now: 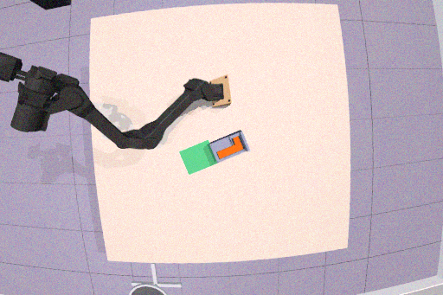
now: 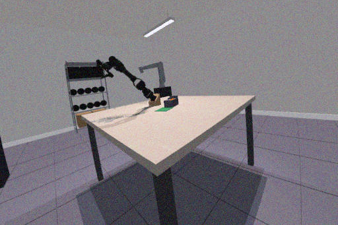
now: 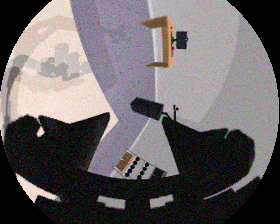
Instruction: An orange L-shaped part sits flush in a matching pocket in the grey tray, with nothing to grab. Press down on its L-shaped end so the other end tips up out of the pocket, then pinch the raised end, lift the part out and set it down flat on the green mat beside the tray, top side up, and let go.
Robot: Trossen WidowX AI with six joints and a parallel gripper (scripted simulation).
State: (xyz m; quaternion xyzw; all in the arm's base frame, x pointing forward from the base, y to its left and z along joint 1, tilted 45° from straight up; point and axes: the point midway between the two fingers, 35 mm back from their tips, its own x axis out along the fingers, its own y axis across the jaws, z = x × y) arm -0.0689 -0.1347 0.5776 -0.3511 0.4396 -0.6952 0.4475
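My gripper tip is now 290 mm short of the orange L-shaped part, 580 mm to the right of it and 320 mm above it. From my gripper tip the other things lie so: green mat 350 mm ahead, 420 mm to the left, 390 mm below.
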